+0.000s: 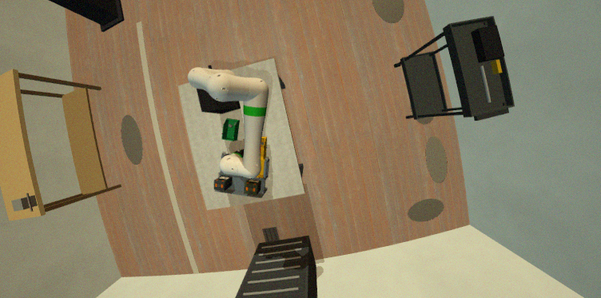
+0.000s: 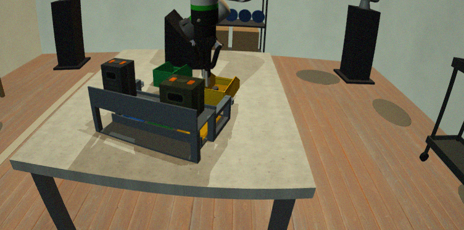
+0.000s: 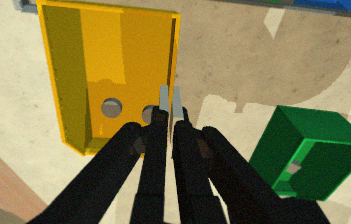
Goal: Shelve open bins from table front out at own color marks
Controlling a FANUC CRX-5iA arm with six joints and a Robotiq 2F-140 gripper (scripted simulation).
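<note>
My hand is 1 cm short of the yellow bin, 5 cm to the right of it and 4 cm above it. Round my hand: green bin: 20 cm behind, 14 cm to the right, 6 cm below.
</note>
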